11 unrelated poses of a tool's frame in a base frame.
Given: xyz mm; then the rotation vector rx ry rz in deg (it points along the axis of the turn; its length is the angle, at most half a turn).
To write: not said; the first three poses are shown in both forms.
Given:
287, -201, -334, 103.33, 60.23, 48.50
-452, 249, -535, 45.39, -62.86, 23.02
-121, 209, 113, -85.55, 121.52, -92.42
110, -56, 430, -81.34, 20.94, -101.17
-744, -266, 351, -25.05, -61.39, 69.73
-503, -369, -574, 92.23, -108.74, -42.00
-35, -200, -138, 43.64, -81.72, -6.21
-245, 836, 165, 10.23, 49.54, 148.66
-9, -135, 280, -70.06, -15.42, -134.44
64, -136, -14, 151.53, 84.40, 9.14
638, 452, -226, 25.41, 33.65, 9.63
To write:
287, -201, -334, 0.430, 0.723, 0.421, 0.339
-452, 249, -535, 0.761, 0.364, -0.504, 0.185
-121, 209, 113, 0.044, -0.488, 0.694, -0.528
110, -56, 430, 0.411, -0.564, 0.145, -0.701
-744, -266, 351, 0.668, -0.194, -0.475, 0.539
-503, -369, -574, 0.270, 0.597, -0.704, -0.272
-35, -200, -138, 0.689, 0.341, -0.638, -0.048
-245, 836, 165, 0.199, 0.064, 0.309, 0.928
-9, -135, 280, 0.239, -0.446, -0.098, -0.857
64, -136, -14, 0.055, 0.871, 0.485, 0.053
638, 452, -226, 0.930, 0.217, 0.287, 0.082

